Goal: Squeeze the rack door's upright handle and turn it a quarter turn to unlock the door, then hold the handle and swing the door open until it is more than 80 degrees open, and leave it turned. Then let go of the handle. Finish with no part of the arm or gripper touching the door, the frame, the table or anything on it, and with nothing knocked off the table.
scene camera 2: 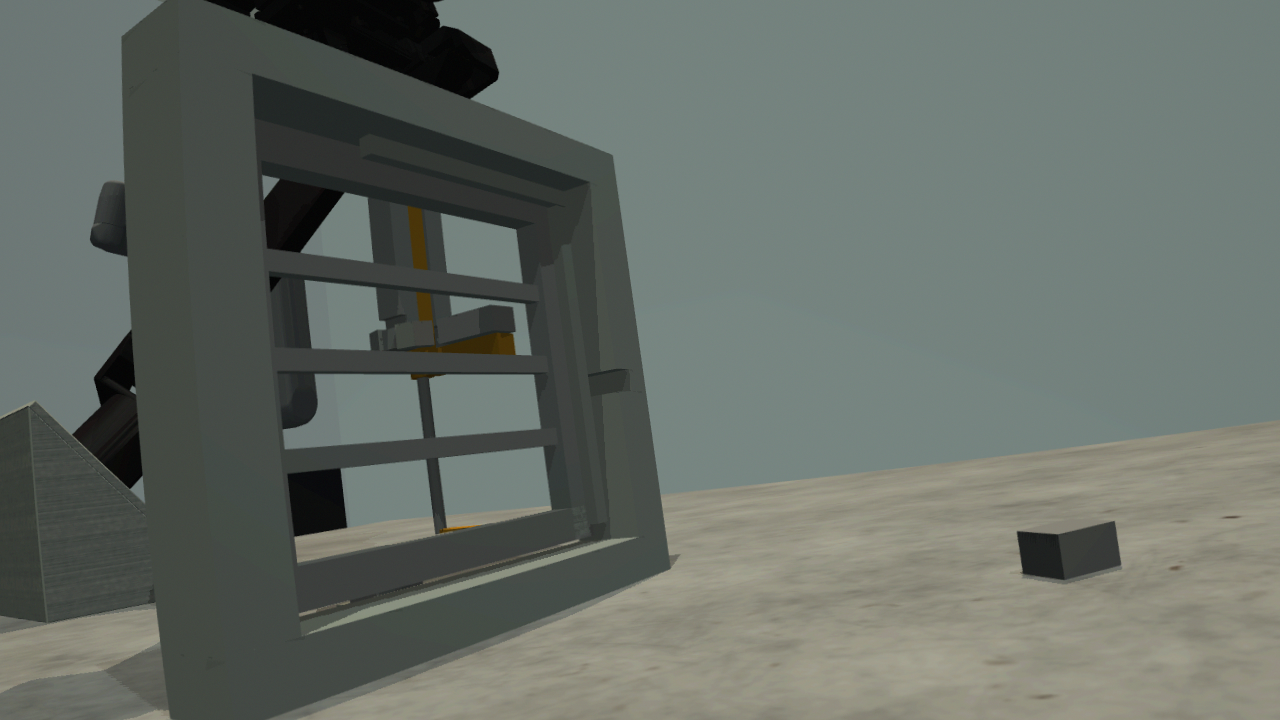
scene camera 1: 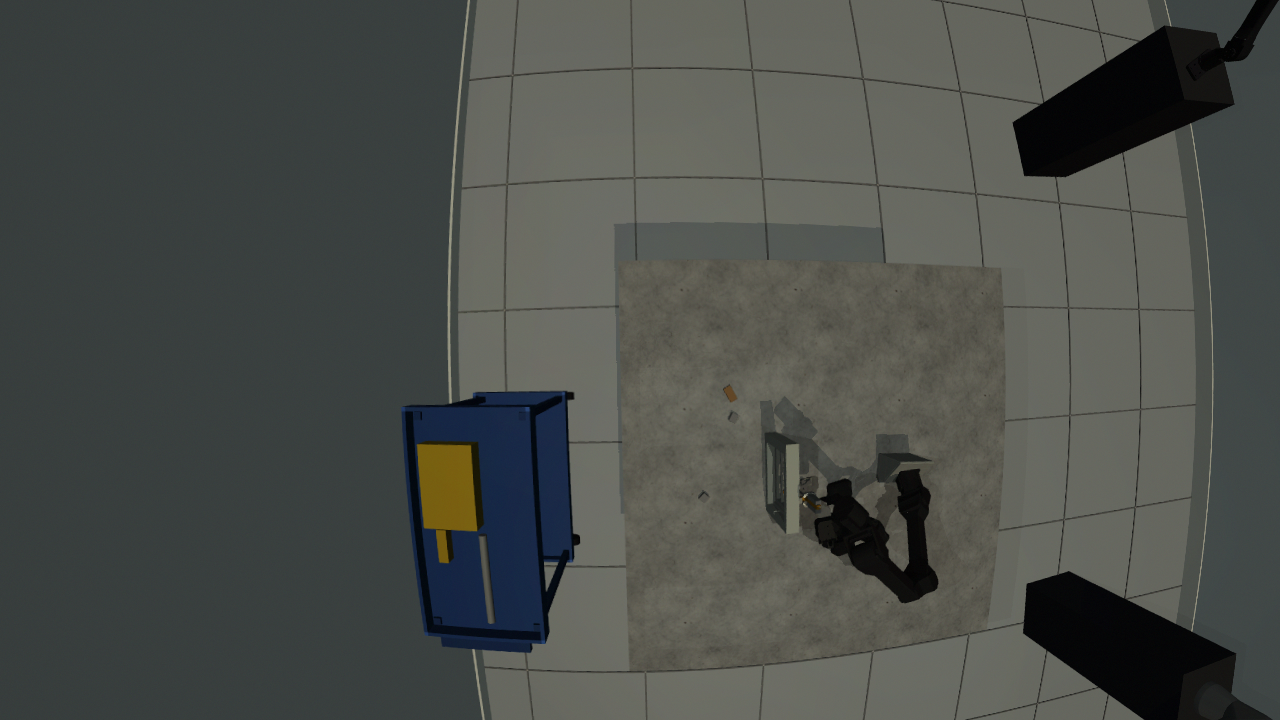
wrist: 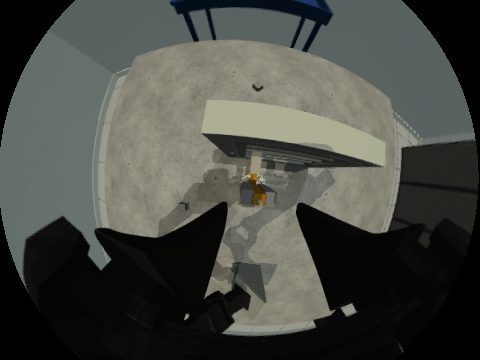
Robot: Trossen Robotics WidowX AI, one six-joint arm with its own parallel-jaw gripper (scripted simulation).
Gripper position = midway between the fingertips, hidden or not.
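Note:
I can see a dark grey block (scene camera 2: 1063,550), and there is a grey rack (scene camera 2: 230,633) as well. My gripper (scene camera 1: 822,509), which I also see in the wrist view (wrist: 262,207), is open. Nothing is held in the gripper.

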